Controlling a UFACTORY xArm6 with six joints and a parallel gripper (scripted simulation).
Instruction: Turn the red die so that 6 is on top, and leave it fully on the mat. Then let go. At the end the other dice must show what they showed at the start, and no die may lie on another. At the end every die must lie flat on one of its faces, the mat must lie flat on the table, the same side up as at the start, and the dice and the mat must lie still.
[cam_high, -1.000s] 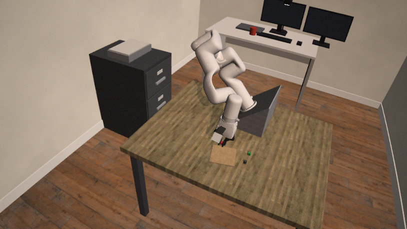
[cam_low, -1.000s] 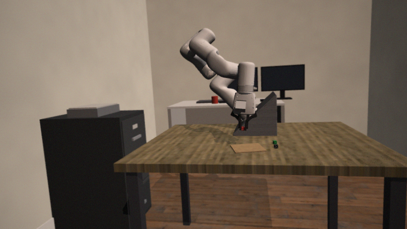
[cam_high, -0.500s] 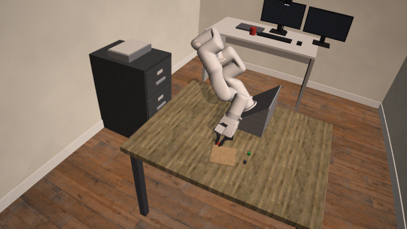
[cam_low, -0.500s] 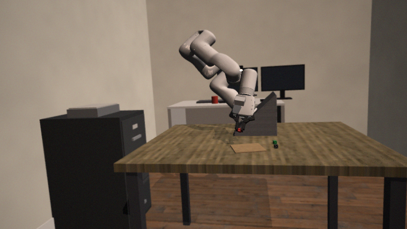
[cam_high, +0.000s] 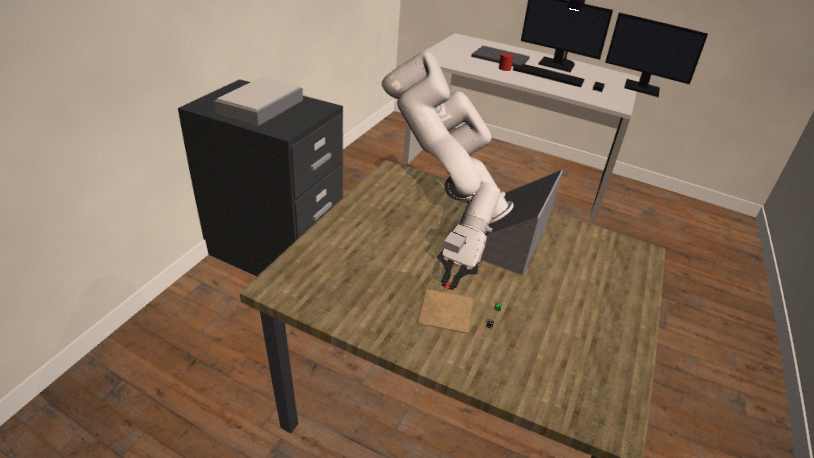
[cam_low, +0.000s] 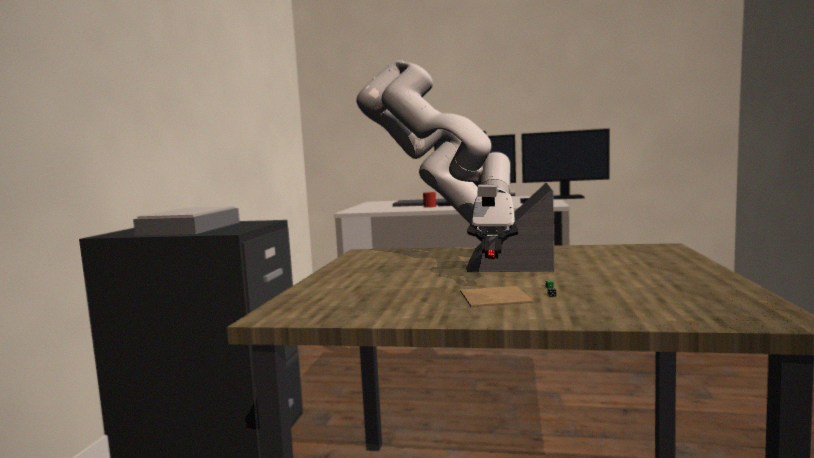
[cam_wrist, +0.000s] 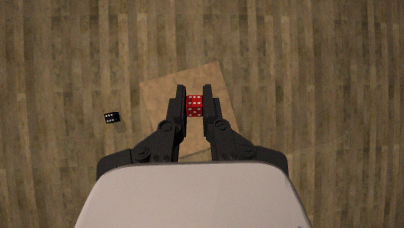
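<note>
The tan mat is 11 cm below my hand. From my hand the other things lie so: red die (1 cm ahead, 2 cm below); then black die (13 cm to the left, 11 cm below); then green die (7 cm behind, 14 cm to the left, 11 cm below).
</note>
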